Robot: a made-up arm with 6 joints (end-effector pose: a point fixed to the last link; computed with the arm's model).
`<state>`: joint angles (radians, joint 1 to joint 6).
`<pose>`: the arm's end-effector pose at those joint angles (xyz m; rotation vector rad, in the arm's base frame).
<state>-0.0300 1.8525 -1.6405 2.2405 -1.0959 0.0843</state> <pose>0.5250 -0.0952 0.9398 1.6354 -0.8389 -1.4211</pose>
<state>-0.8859 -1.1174 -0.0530 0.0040 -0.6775 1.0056</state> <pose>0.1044 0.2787 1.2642 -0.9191 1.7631 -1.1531</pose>
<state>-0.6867 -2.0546 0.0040 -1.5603 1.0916 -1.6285</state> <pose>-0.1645 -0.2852 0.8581 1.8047 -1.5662 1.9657</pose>
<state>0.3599 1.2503 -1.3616 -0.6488 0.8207 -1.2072</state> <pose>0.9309 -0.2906 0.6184 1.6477 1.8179 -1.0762</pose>
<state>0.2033 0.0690 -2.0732 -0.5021 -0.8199 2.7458</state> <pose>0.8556 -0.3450 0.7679 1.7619 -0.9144 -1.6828</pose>
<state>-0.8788 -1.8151 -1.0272 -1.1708 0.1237 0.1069</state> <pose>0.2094 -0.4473 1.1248 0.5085 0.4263 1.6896</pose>
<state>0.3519 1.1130 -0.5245 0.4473 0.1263 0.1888</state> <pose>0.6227 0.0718 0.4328 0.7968 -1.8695 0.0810</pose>
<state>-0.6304 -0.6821 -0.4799 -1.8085 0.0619 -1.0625</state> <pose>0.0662 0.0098 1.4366 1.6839 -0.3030 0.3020</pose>
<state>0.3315 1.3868 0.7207 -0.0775 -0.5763 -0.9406</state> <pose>0.3077 -0.2247 0.3076 -2.5683 0.4910 -1.1455</pose>
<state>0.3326 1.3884 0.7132 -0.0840 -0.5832 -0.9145</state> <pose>0.3090 -0.2236 0.3068 -2.5797 0.4867 -1.1659</pose>
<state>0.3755 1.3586 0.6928 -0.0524 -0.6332 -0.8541</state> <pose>0.3113 -0.2231 0.3078 -2.6382 0.5033 -1.2064</pose>
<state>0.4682 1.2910 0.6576 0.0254 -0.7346 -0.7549</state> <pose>0.3135 -0.2250 0.3119 -2.7603 0.5451 -1.2514</pose>
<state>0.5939 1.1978 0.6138 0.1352 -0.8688 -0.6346</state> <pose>0.3128 -0.2315 0.3188 2.7414 -0.5627 1.1729</pose>
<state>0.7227 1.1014 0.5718 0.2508 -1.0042 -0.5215</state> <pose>0.3085 -0.2420 0.3262 2.6415 -0.5534 1.0063</pose>
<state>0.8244 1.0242 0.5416 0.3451 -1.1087 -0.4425</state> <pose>0.3026 -0.2527 0.3319 2.5881 -0.5454 0.8565</pose>
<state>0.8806 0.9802 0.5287 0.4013 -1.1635 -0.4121</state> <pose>0.2980 -0.2595 0.3355 2.5734 -0.5476 0.7653</pose>
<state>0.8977 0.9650 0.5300 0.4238 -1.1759 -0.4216</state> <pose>0.2957 -0.2616 0.3377 2.5809 -0.5610 0.7312</pose>
